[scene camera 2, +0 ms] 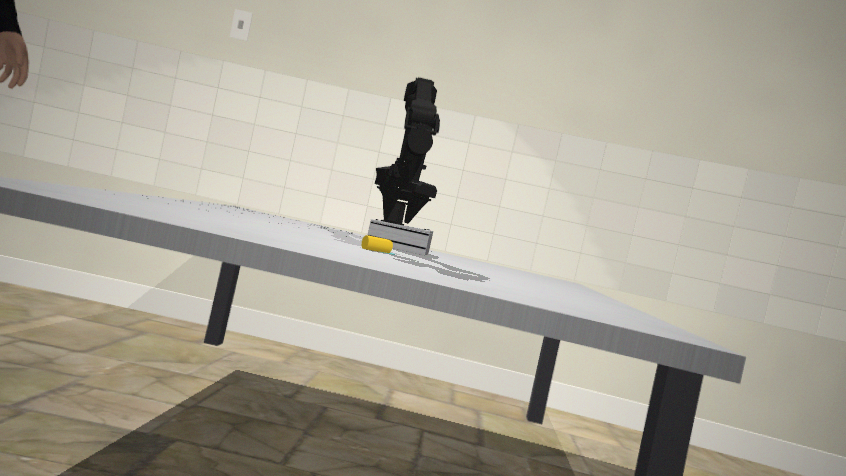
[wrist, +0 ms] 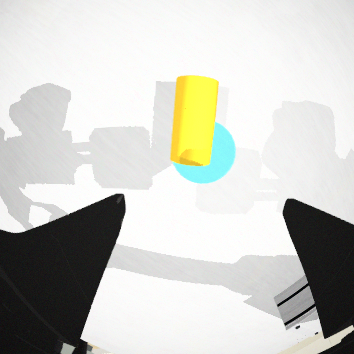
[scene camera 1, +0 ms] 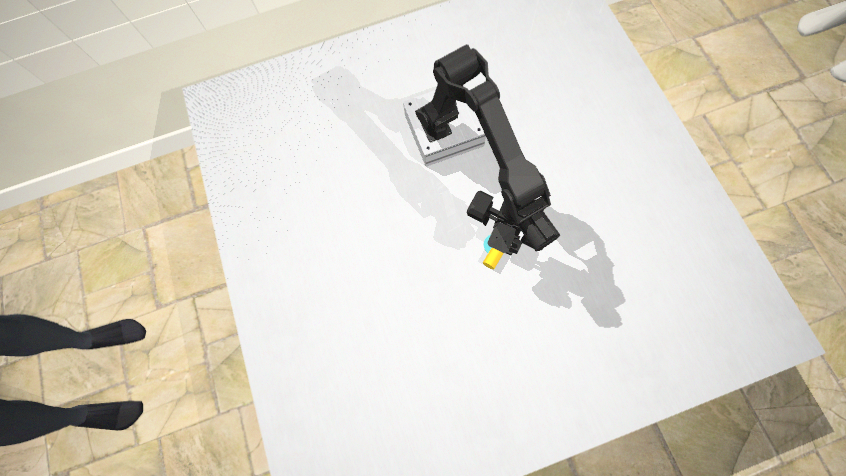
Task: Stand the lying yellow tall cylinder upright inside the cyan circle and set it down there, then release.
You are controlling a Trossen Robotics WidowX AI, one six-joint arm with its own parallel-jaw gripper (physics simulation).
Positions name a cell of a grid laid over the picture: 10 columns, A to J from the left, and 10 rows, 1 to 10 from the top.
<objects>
my gripper: scene camera 2 E5; wrist F6; scene camera 1 F5
</objects>
